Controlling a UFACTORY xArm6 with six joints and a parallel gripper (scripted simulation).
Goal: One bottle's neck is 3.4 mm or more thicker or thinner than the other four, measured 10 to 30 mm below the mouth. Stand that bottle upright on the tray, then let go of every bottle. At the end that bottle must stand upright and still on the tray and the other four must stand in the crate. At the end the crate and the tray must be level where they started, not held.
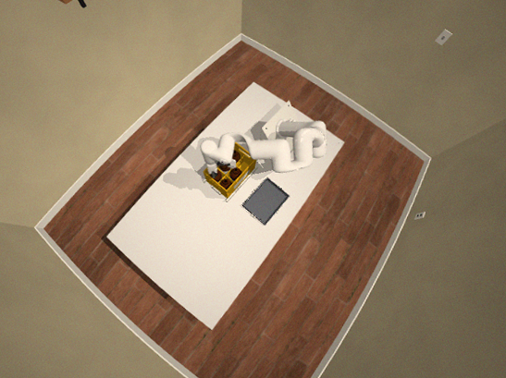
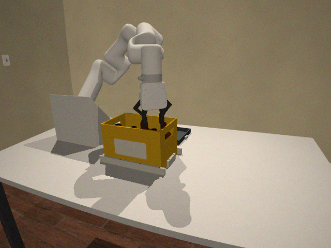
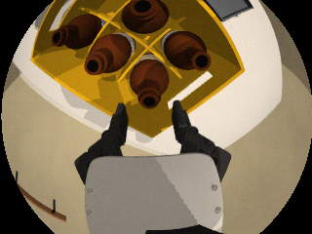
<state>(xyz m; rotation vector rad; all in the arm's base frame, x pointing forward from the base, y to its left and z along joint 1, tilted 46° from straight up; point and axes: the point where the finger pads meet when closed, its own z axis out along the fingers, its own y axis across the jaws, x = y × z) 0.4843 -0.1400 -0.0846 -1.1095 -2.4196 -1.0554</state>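
Now: hand 110 mm above the glass bottle. Round my hand: yellow crate (80 mm behind, 50 mm to the left, 110 mm below); dark grey tray (80 mm behind, 340 mm to the left, 190 mm below).
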